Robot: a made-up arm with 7 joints.
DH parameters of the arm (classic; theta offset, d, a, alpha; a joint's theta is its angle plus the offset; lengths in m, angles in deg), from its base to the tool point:
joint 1: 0 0.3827 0 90
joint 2: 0 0.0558 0 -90
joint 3: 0 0.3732 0.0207 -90
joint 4: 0 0.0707 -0.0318 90
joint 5: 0 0.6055 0 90
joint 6: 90 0.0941 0.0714 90
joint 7: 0 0.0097 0 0
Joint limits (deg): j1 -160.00..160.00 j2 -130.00..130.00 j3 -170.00..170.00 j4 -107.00..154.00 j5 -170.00..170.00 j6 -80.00..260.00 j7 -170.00..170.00
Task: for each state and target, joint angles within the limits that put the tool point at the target. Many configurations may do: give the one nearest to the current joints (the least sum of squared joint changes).
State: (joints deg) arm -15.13 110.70 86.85 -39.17 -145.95 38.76 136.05
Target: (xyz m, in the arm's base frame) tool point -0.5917 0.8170 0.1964
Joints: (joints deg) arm -71.10 86.46 75.42 -25.38 -149.51 52.21 136.05
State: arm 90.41 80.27 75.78 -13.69 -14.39 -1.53 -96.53
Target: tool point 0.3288 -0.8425 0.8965
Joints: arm 91.36 58.02 81.29 -20.27 -14.34 -3.75 -96.53
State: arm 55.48 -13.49 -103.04 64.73 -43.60 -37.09 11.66
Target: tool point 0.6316 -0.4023 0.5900
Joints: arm 43.66 -27.86 -81.96 103.85 -38.75 -34.27 11.66
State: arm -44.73 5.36 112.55 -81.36 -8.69 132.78 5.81
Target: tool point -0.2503 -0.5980 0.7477
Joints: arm -50.57 -11.88 112.04 -74.44 -9.76 123.35 5.81
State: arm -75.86 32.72 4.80 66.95 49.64 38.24 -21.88
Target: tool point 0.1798 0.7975 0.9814
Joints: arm -100.67 74.09 16.42 29.42 46.32 34.83 -21.88
